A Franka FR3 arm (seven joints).
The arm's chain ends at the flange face. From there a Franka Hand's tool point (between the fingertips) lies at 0.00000 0.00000 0.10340 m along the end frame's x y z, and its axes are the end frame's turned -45 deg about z.
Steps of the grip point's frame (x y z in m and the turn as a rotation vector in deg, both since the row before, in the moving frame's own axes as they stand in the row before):
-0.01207, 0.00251, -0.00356, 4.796, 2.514, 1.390
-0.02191, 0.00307, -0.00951, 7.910, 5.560, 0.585
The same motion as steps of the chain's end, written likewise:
-0.00397, 0.01966, -0.00310, 5.169, -1.614, 1.390
-0.01042, 0.03479, -0.00804, 9.525, -1.662, 0.585

